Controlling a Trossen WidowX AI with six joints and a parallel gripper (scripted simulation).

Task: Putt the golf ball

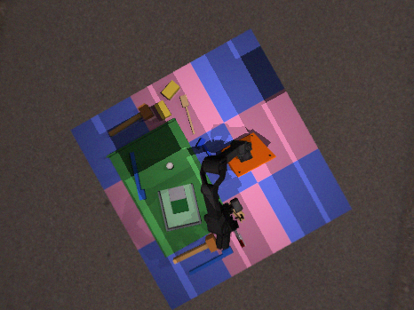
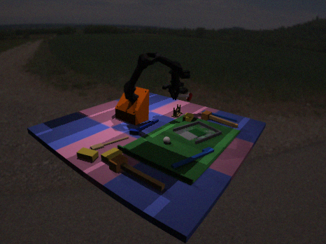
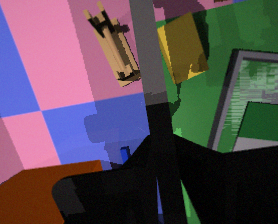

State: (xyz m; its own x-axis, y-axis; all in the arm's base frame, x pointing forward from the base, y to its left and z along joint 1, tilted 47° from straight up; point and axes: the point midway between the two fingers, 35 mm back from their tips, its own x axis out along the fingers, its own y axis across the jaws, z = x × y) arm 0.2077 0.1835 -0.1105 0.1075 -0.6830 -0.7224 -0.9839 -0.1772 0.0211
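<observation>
Right now my gripper tip is 110 mm to the right of the red putter and 20 mm past it. Round my gripper tip: wooden spatula (580 mm to the right, 160 mm below, 10 mm behind); then white golf ball (300 mm to the right, 210 mm ahead, 140 mm below); then green mat (270 mm ahead, 170 mm to the right, 160 mm below).
</observation>
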